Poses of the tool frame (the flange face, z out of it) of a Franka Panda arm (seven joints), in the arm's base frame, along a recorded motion.
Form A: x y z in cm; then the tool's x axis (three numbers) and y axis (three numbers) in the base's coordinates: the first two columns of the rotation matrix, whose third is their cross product.
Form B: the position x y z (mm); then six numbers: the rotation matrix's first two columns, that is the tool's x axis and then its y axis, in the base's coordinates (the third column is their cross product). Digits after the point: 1 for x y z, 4 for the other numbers.
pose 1, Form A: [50.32 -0.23 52.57 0.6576 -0.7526 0.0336 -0.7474 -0.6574 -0.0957]
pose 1, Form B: [503.2 -2.3 525.7 0.6576 -0.7526 0.0336 -0.7474 -0.6574 -0.0957]
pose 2, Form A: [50.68 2.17 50.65 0.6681 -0.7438 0.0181 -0.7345 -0.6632 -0.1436]
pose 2, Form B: [506.8 21.7 506.5 0.6681 -0.7438 0.0181 -0.7345 -0.6632 -0.1436]
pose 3, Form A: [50.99 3.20 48.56 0.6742 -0.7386 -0.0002 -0.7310 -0.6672 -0.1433]
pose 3, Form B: [509.9 32.0 485.6 0.6742 -0.7386 -0.0002 -0.7310 -0.6672 -0.1433]
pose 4, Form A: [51.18 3.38 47.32 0.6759 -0.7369 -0.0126 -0.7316 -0.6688 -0.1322]
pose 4, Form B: [511.8 33.8 473.2 0.6759 -0.7369 -0.0126 -0.7316 -0.6688 -0.1322]
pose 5, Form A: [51.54 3.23 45.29 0.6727 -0.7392 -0.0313 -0.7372 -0.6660 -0.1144]
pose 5, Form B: [515.4 32.3 452.9 0.6727 -0.7392 -0.0313 -0.7372 -0.6660 -0.1144]
